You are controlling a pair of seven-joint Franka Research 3 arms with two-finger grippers.
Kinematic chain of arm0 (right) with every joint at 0, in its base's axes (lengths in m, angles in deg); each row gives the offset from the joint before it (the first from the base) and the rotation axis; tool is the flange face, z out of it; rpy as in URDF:
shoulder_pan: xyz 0 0 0.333 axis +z
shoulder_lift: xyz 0 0 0 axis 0.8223 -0.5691 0
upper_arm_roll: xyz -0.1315 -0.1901 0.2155 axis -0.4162 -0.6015 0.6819
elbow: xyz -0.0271 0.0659 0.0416 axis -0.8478 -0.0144 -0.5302
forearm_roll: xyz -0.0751 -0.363 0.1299 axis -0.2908 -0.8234 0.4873
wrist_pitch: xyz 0 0 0 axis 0.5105 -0.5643 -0.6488
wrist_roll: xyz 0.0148 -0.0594 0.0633 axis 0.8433 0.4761 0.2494
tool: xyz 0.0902 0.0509 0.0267 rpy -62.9 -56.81 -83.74
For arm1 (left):
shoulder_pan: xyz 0 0 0.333 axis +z
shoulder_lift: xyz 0 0 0 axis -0.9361 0.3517 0
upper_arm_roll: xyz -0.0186 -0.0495 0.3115 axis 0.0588 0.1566 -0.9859
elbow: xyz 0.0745 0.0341 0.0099 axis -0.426 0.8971 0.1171
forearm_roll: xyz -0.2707 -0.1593 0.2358 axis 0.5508 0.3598 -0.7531
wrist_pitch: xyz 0 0 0 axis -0.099 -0.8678 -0.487
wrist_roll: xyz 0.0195 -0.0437 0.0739 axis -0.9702 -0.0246 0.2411
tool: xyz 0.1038 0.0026 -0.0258 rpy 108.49 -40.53 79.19
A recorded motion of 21 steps. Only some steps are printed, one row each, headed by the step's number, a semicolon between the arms.
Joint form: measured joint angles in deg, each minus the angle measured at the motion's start. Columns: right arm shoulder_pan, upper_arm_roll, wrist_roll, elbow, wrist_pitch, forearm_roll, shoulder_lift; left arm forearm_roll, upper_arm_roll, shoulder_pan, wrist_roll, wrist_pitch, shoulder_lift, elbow.
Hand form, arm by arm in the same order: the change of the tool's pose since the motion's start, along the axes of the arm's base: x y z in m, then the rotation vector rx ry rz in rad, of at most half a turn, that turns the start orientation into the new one. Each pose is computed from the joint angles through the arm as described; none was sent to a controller.
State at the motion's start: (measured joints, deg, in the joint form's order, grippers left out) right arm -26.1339 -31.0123 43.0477 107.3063 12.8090 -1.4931 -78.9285; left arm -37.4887 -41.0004 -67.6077 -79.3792 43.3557 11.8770 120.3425
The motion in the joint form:
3: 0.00 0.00 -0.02 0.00 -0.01 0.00 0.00; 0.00 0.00 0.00 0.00 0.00 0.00 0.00
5: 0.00 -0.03 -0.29 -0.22 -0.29 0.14 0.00; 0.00 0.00 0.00 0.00 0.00 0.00 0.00
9: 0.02 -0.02 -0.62 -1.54 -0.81 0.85 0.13; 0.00 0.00 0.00 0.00 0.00 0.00 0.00
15: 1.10 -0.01 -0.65 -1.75 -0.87 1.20 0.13; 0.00 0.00 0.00 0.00 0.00 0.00 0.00
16: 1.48 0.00 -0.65 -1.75 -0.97 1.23 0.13; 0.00 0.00 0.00 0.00 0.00 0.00 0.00
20: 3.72 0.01 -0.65 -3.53 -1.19 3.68 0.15; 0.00 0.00 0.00 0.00 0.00 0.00 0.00
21: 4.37 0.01 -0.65 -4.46 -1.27 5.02 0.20; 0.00 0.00 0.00 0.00 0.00 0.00 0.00
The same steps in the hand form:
3: 0.0000 0.0000 0.0000 -0.0002 0.0003 -0.0001; 0.0000 0.0000 0.0000 0.0000 0.0000 0.0000
5: 0.0003 -0.0007 0.0016 -0.0008 0.0022 -0.0064; 0.0000 0.0000 0.0000 0.0000 0.0000 0.0000
9: 0.0022 -0.0006 0.0116 0.0165 -0.0051 -0.0226; 0.0000 0.0000 0.0000 0.0000 0.0000 0.0000
15: -0.0041 0.0101 0.0125 0.0220 -0.0032 -0.0079; 0.0000 0.0000 0.0000 0.0000 0.0000 0.0000
16: -0.0066 0.0138 0.0126 0.0216 -0.0031 -0.0028; 0.0000 0.0000 0.0000 0.0000 0.0000 0.0000
20: -0.0193 0.0360 0.0210 0.0668 0.0033 0.0093; 0.0000 0.0000 0.0000 0.0000 0.0000 0.0000
21: -0.0230 0.0424 0.0257 0.0918 0.0074 0.0070; 0.0000 0.0000 0.0000 0.0000 0.0000 0.0000

